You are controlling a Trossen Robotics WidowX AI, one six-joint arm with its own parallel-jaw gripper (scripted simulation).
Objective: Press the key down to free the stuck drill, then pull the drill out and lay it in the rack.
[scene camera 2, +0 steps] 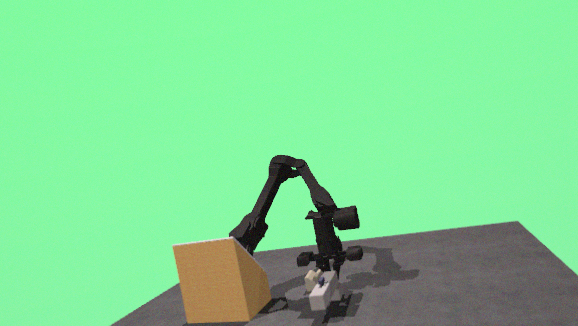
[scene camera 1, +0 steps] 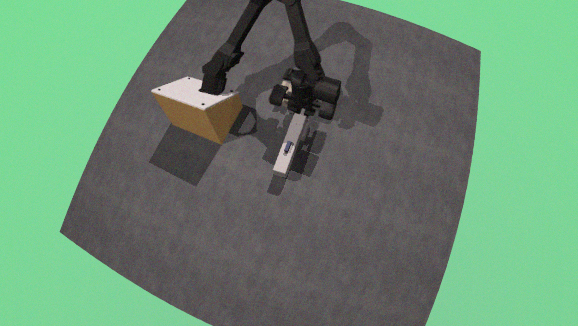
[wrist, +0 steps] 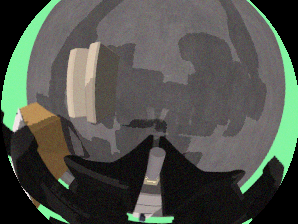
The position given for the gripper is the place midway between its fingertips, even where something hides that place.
In view: the gripper (scene camera 2: 335, 285).
The gripper is seen too in scene camera 1 (scene camera 1: 303, 114) and in the wrist view (wrist: 156, 139).
